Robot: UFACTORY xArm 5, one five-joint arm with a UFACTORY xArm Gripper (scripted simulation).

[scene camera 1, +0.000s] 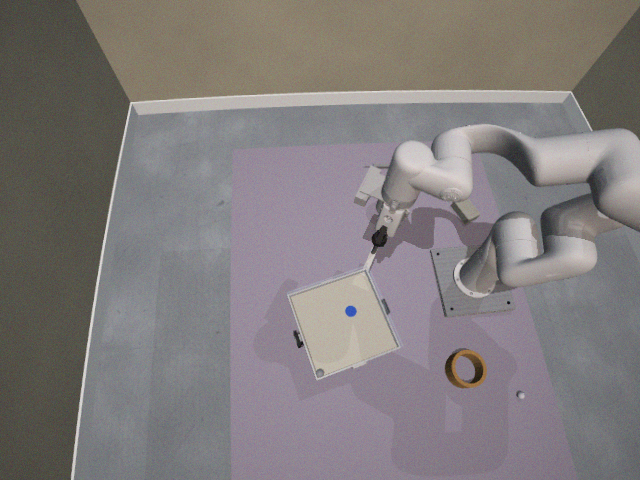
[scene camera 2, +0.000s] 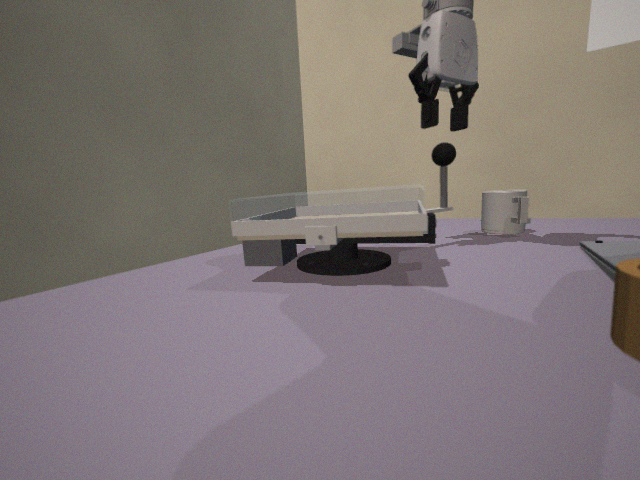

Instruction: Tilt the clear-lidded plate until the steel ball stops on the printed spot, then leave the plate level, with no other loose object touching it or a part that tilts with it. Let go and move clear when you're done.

Labels:
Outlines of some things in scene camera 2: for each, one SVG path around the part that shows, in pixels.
My gripper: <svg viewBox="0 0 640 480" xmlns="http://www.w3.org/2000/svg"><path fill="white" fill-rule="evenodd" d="M468 7L448 7L433 13L422 22L418 42L417 65L408 74L418 95L418 102L421 104L422 129L438 125L439 99L435 99L438 90L450 92L454 108L451 108L450 131L454 132L468 127L468 108L471 104L471 99L479 88L477 82L477 33L475 21L472 20L473 11Z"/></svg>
A white mug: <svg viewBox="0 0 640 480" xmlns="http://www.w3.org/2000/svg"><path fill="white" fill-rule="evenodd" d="M482 192L481 228L483 232L491 234L518 234L525 231L526 224L524 223L528 223L529 205L527 190Z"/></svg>

